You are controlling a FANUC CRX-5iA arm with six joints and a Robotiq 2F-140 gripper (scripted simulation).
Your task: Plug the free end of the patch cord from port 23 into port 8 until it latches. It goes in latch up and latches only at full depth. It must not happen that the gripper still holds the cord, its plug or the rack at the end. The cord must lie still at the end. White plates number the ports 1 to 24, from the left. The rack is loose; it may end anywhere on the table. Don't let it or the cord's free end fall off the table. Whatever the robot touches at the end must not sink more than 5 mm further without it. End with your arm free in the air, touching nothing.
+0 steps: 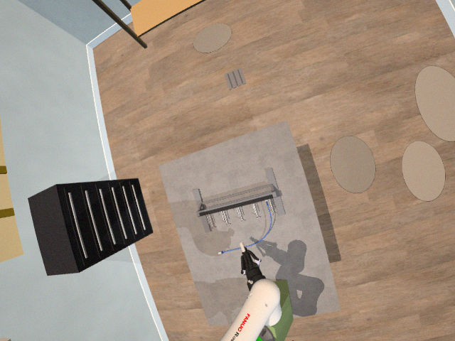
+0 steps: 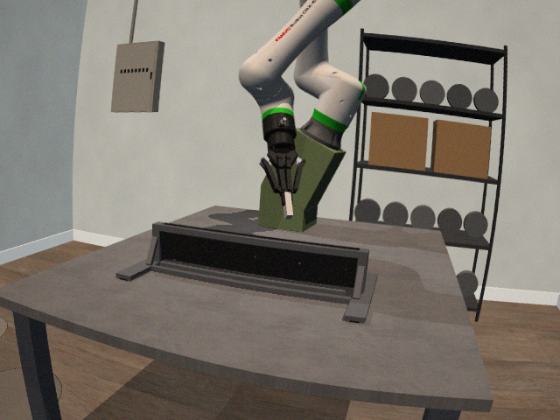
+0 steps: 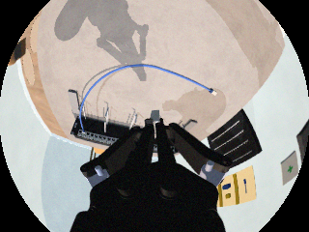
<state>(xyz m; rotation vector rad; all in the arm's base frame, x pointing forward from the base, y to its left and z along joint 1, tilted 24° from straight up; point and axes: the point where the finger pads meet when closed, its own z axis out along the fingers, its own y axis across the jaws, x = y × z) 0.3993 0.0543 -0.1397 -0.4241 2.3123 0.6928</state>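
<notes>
Right now the plug is 200 mm to the left of my hand, 130 mm below it and 50 mm behind it.
</notes>
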